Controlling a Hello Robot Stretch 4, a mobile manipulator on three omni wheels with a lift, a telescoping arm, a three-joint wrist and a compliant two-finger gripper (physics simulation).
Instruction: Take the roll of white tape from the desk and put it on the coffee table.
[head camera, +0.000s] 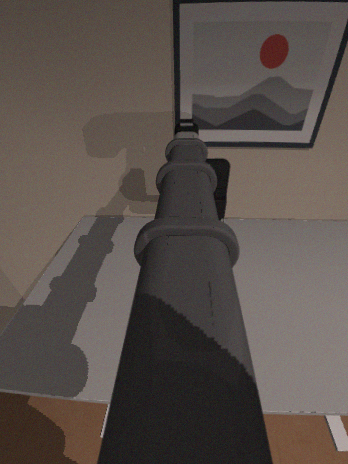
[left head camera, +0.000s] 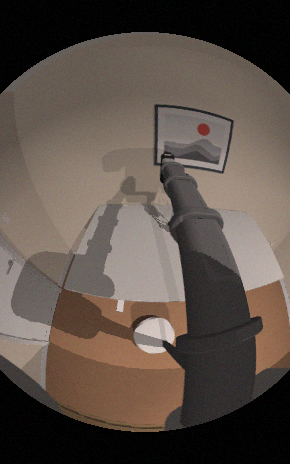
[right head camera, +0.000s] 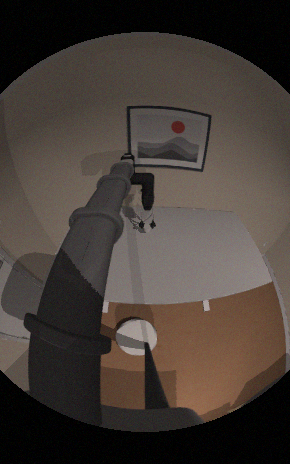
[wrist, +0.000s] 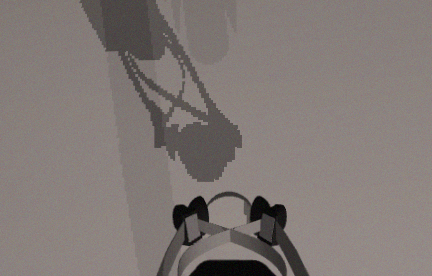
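Where they show: gripper, between the fingertips: (right head camera: 146, 227) (wrist: 229, 211); robot's base, origin of its link: (left head camera: 153, 334) (right head camera: 136, 335).
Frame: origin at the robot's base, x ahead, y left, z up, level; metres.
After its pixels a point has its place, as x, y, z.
Note:
The roll of white tape (wrist: 229, 209) @(0.654, -0.087, 1.015) is a pale round shape with a dark rim, between the two black fingertips in the wrist view. My gripper (wrist: 229, 211) @(0.648, -0.087, 0.994) (right head camera: 147, 225) @(0.648, -0.087, 0.994) is shut on it. The gripper hangs above the white desk (head camera: 300, 300) @(0.514, -0.377, 0.923) (left head camera: 140, 255) @(0.479, 0.120, 0.923) (right head camera: 200, 255) @(0.483, -0.414, 0.924) (wrist: 350, 150) @(0.706, -0.241, 0.923). Its shadow, with a rounded shape at the fingertips, falls on the desk top apart from the fingers. In the head camera view the arm hides the fingers. I cannot make out the coffee table.
The telescoping arm (head camera: 190, 310) @(0.161, -0.003, 1.420) (left head camera: 210, 280) @(0.136, 0.015, 1.420) (right head camera: 75, 285) @(0.130, -0.015, 1.420) reaches across the desk towards the wall. A framed picture (head camera: 250, 65) @(0.985, -0.211, 1.537) (left head camera: 192, 140) @(0.984, -0.214, 1.475) (right head camera: 167, 137) @(0.985, -0.219, 1.488) hangs behind it. A white round object (left head camera: 152, 327) @(0.082, 0.018, 0.187) (right head camera: 135, 330) @(0.070, 0.006, 0.187) is in front of the desk, over the brown floor (left head camera: 100, 357) @(-0.382, 0.575, -0.027) (right head camera: 225, 345) @(-0.309, -1.065, -0.026).

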